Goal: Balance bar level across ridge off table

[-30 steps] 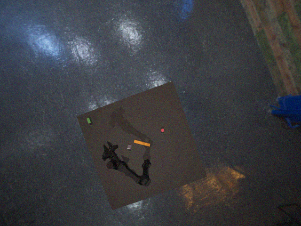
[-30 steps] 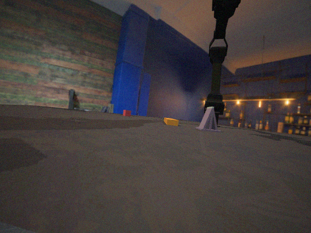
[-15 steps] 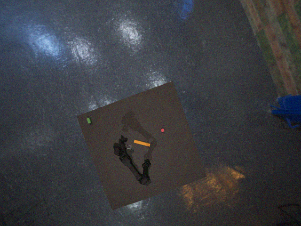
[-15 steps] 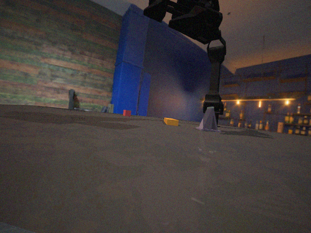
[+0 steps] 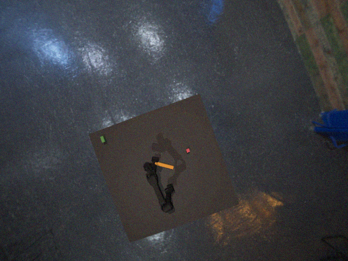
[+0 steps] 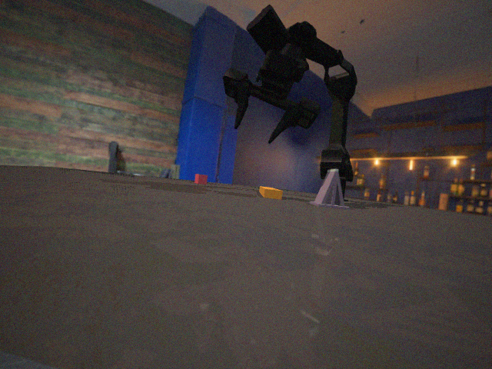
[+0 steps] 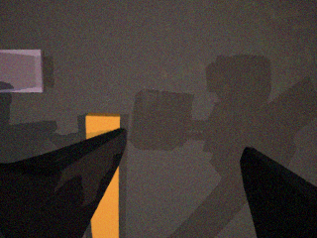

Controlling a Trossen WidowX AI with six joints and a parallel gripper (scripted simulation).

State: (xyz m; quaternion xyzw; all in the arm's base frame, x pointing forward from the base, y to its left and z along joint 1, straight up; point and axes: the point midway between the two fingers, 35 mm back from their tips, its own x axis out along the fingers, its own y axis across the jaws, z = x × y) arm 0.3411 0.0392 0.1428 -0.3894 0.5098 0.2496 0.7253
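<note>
Now: gripper tip 10 cm past the yellow bar, 6 cm to the left of it and 10 cm above it. Round my gripper tip: red block 4 cm behind, 35 cm to the right, 9 cm below; green block 39 cm ahead, 46 cm to the left, 9 cm below.
</note>
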